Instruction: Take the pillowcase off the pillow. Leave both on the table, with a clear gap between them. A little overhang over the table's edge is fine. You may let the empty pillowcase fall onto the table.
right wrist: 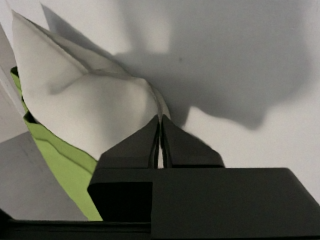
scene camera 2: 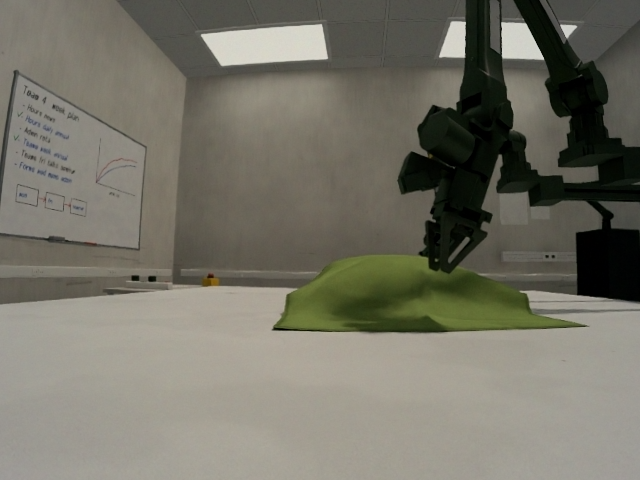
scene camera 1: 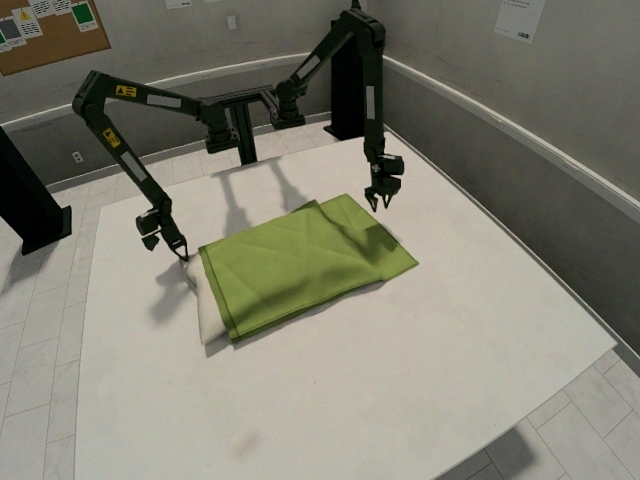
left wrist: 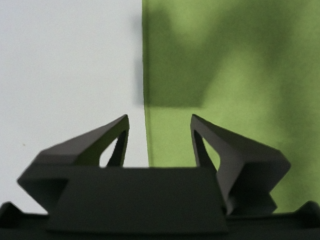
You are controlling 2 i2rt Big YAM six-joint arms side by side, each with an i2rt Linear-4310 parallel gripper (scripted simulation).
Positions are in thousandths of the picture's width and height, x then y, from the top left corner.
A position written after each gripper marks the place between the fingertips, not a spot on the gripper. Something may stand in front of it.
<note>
In view: the left gripper (scene camera 2: 685, 566), the right gripper (right wrist: 502, 502), a green pillowcase (left wrist: 770, 306) and a pillow (scene camera 1: 329, 672).
The green pillowcase also shows in the right wrist view (right wrist: 230, 702). The pillow is seen too in the right wrist view (right wrist: 280, 423). The left gripper shows as well in the left wrist view (left wrist: 498, 502).
</note>
